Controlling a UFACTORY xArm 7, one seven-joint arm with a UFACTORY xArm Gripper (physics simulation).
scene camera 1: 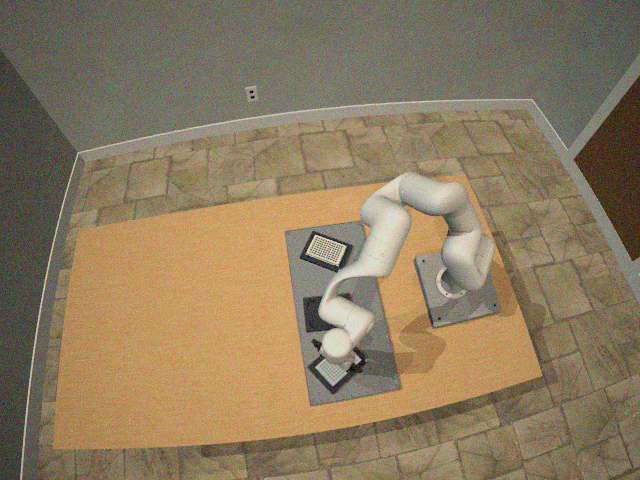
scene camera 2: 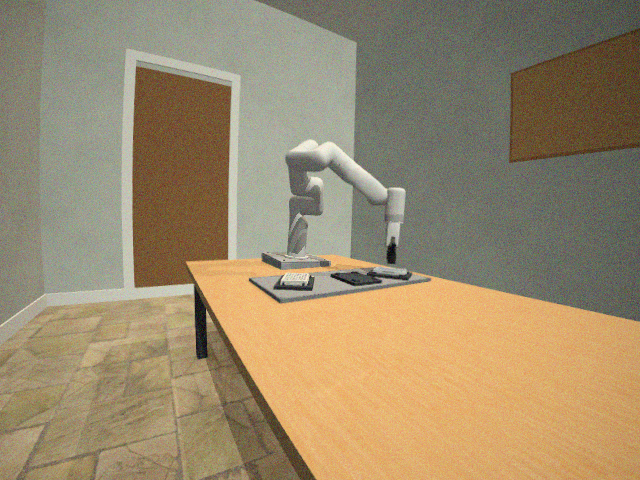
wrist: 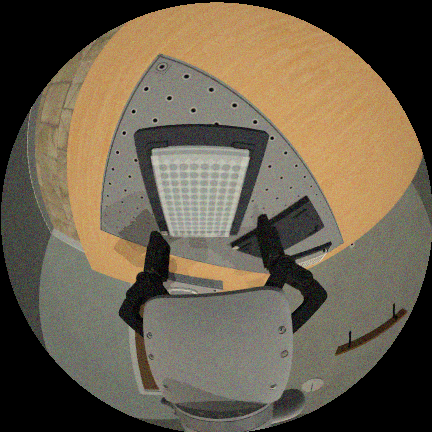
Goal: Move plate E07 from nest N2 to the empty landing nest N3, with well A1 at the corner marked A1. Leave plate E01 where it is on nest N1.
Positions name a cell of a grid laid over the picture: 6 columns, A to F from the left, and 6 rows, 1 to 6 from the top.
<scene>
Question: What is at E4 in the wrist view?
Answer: A nest.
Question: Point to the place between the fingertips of my gripper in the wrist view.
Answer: C4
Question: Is my gripper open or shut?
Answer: Open.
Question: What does my gripper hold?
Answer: Nothing.
</scene>
